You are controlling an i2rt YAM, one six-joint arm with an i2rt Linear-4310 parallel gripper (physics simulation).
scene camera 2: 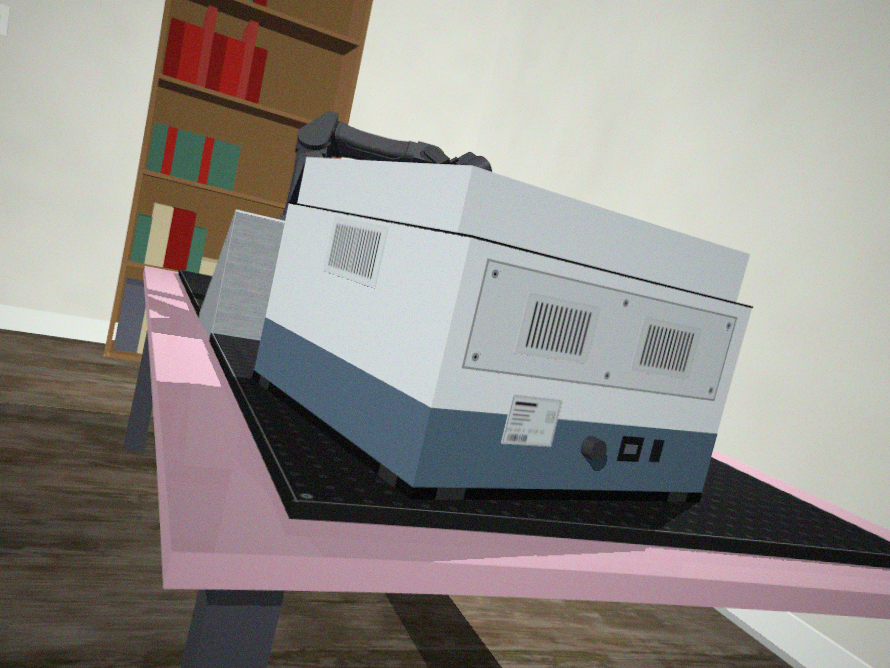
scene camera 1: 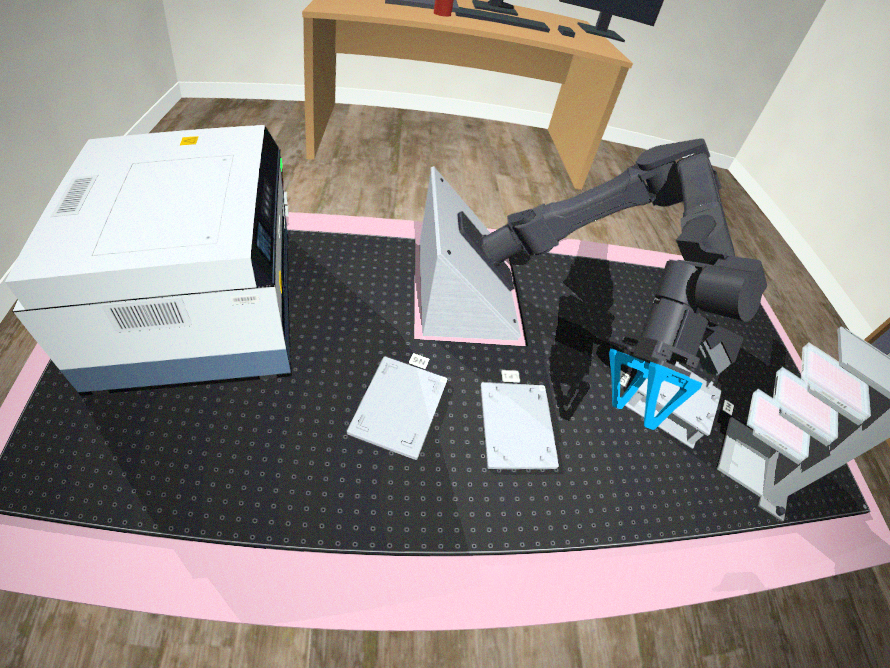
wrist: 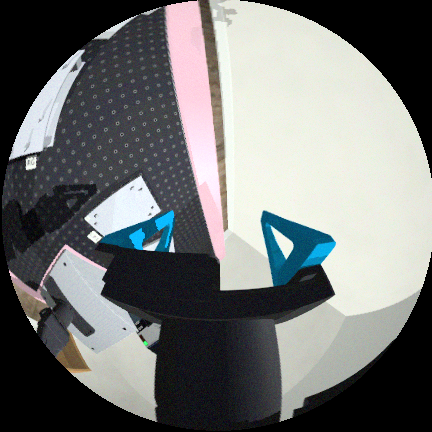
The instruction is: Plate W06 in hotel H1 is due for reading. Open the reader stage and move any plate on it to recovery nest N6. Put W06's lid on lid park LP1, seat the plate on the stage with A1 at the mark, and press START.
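Pixels of known places: gripper, fingertip midpoint: [scene camera 1: 631,417] [wrist: 217,214]; arm's base, link origin: [scene camera 1: 485,253] [wrist: 67,308].
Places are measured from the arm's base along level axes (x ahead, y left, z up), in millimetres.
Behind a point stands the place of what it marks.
Observation:
The reader [scene camera 1: 172,208] @(z 202, x 193, y -527 mm) [scene camera 2: 373,309] @(z 61, x -37, y -687 mm) is a white and blue box at the left in scene camera 1; its stage does not show. Nest N6 [scene camera 1: 398,409] @(z -64, x 342, y -161 mm) is a white tilted rectangle with no plate on it. Lid park LP1 [scene camera 1: 519,431] @(z -66, x 372, y 45 mm) [wrist: 124,204] @(z -66, x 371, y 67 mm) is a bare white rectangle beside it. Hotel H1 [scene camera 1: 772,488] @(z -41, x 507, y 534 mm) stands at the far right, with pale pink plates [scene camera 1: 837,384] @(z 195, x 428, y 507 mm) [scene camera 1: 805,406] @(z 124, x 426, y 503 mm) [scene camera 1: 780,425] @(z 53, x 423, y 511 mm) in it; I cannot read which is W06. My gripper [scene camera 1: 636,415] @(z 150, x 464, y 123 mm) [wrist: 217,214] @(z 150, x 464, y 123 mm) has blue fingers. It is open and empty, above a white stand, left of the hotel.
The white stand [scene camera 1: 703,408] @(z -16, x 346, y 408 mm) [wrist: 45,112] beneath the gripper bears a small RG label [wrist: 31,162]. The grey wedge arm mount [scene camera 1: 463,302] @(z 12, x 158, y -56 mm) [wrist: 92,305] @(z 31, x 116, y -27 mm) stands between the reader and the hotel side. The black perforated board [scene camera 1: 287,467] @(z -76, x 455, y -331 mm) lies on the pink table [scene camera 1: 301,589] @(z -89, x 636, y -290 mm).

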